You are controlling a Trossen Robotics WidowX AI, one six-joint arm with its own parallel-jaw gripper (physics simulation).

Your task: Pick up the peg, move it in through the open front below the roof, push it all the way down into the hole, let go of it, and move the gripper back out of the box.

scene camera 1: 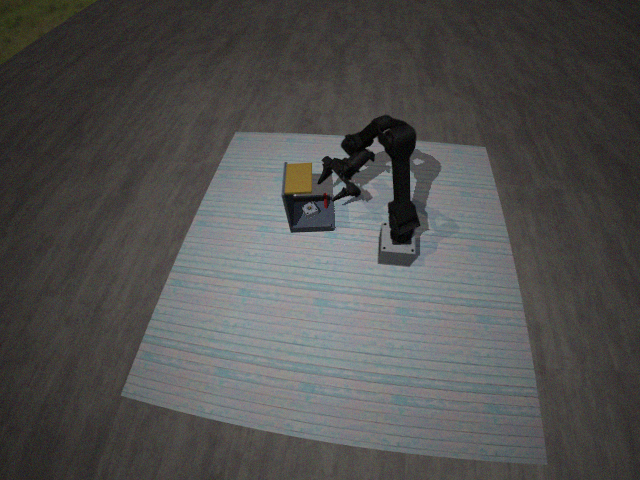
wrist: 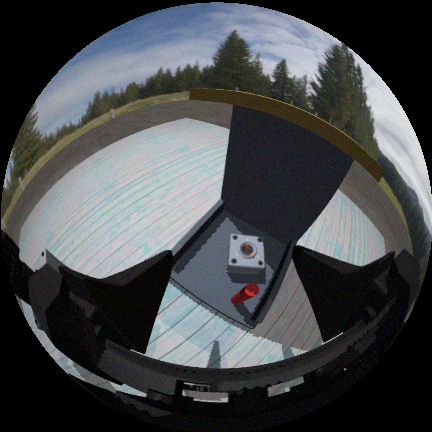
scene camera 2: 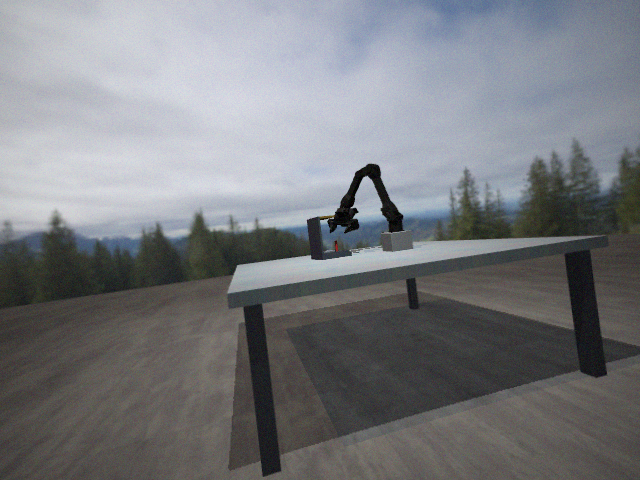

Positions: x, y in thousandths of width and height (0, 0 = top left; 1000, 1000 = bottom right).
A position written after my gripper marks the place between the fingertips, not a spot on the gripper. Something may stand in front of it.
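My gripper, which you'd find at (scene camera 1: 507, 401) and again at (wrist: 543, 591), is open and holding nothing, and there's also a dark box (wrist: 446, 670) to be seen.
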